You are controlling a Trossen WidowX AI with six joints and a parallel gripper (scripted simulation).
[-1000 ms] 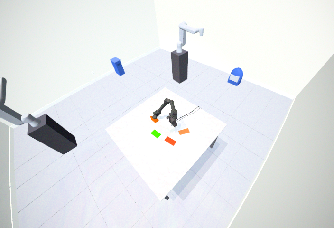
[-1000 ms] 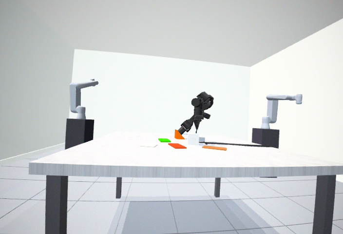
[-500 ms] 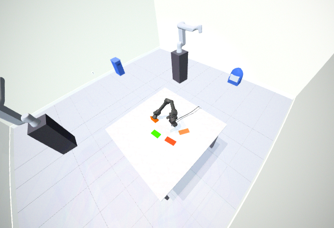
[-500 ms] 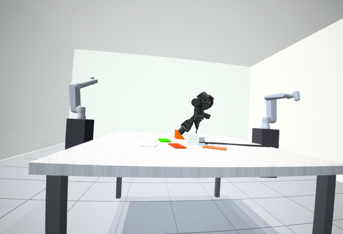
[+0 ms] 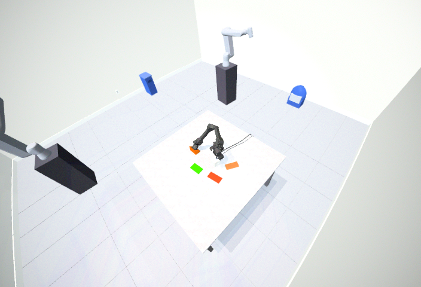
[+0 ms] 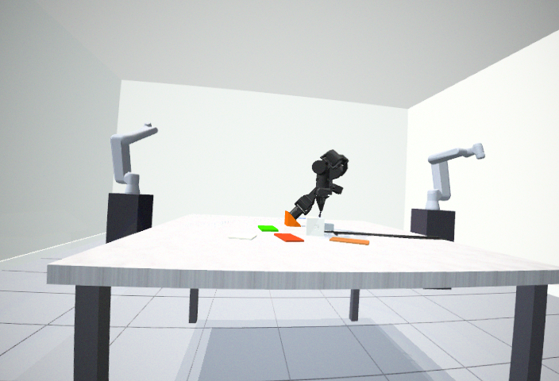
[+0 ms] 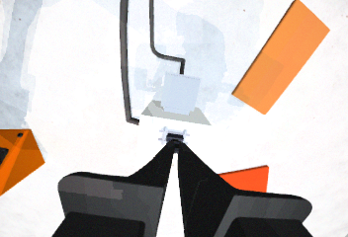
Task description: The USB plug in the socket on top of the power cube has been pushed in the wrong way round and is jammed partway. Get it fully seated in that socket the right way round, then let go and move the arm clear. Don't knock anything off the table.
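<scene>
Now: gripper tip 10 mm above the USB plug. The rest, counted from my gripper tip: green tile 90 mm behind, 230 mm to the right, 100 mm below; then red-orange tile 130 mm ahead, 150 mm to the right, 100 mm below; then light orange tile 150 mm ahead, 90 mm to the left, 100 mm below.
</scene>
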